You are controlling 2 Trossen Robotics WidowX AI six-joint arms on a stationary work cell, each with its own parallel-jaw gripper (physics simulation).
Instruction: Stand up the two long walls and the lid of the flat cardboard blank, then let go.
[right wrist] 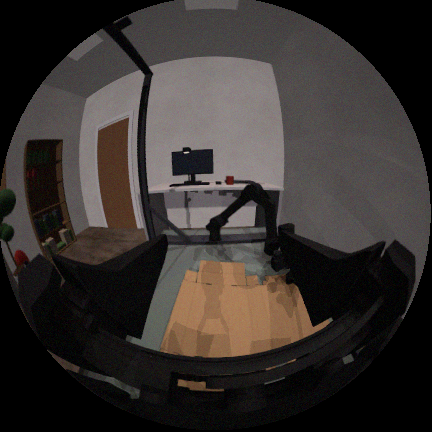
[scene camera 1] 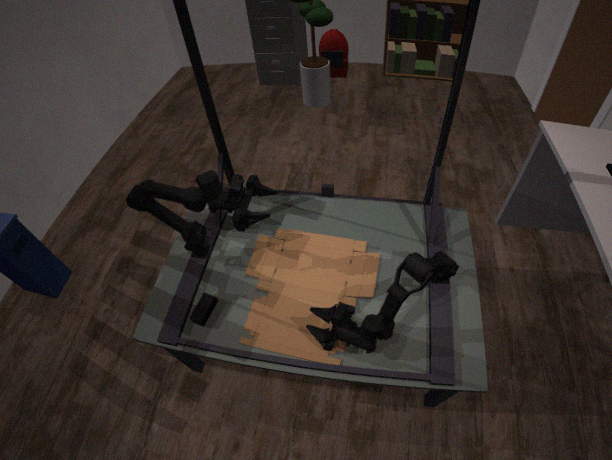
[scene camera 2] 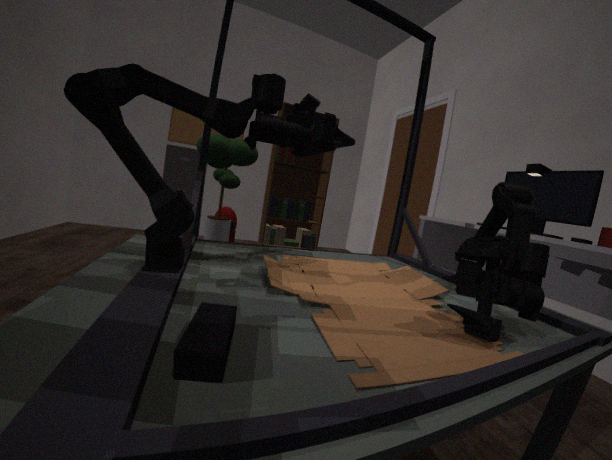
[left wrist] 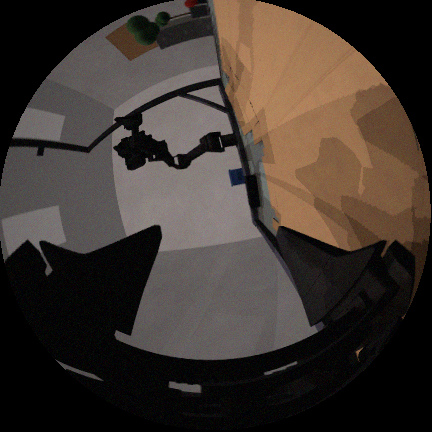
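Pixels of known places: left gripper, fingertip midpoint: (scene camera 1: 308,317) (scene camera 2: 452,278) (left wrist: 220,231); right gripper, fingertip midpoint: (right wrist: 224,238) (scene camera 1: 273,203) (scene camera 2: 344,145) (left wrist: 113,131); left arm's base, link origin: (right wrist: 214,237) (scene camera 1: 439,275); right arm's base, link origin: (scene camera 1: 201,251) (scene camera 2: 163,267) (left wrist: 235,138).
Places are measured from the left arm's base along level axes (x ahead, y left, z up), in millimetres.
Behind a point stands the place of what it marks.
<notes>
The cardboard blank (scene camera 1: 310,277) @(x 466, y 50, z -14 mm) (scene camera 2: 370,305) @(x 512, y 142, z -10 mm) (left wrist: 300,115) @(x 454, y 159, z -12 mm) (right wrist: 220,315) @(x 460, y 8, z -10 mm) lies nearly flat on the table, with its small side flaps tilted slightly up at the far part in scene camera 2. My left gripper (scene camera 1: 309,319) @(x 434, y 249, z 88 mm) (left wrist: 220,231) @(x 434, y 249, z 88 mm) is open and empty, low over the right side of the near panel; in scene camera 2 one finger shows close to the cardboard, and whether it touches is unclear. My right gripper (scene camera 1: 273,204) @(x 563, y 2, z 316 mm) is open and empty, high above the table's far left part, beyond the blank's far left corner.
A black block (scene camera 1: 203,309) @(x 811, y 246, z 14 mm) (scene camera 2: 206,342) @(x 821, y 275, z 15 mm) lies on the table (scene camera 1: 225,325) @(x 727, y 278, z -19 mm) left of the blank. A dark frame rail (scene camera 1: 300,361) @(x 445, y 365, z 1 mm) (scene camera 2: 320,417) @(x 727, y 371, z 1 mm) runs along the near edge. Upright posts (scene camera 1: 205,95) @(x 878, y -342, z 488 mm) (scene camera 1: 452,110) @(x 28, y -340, z 462 mm) stand at the far corners.
</notes>
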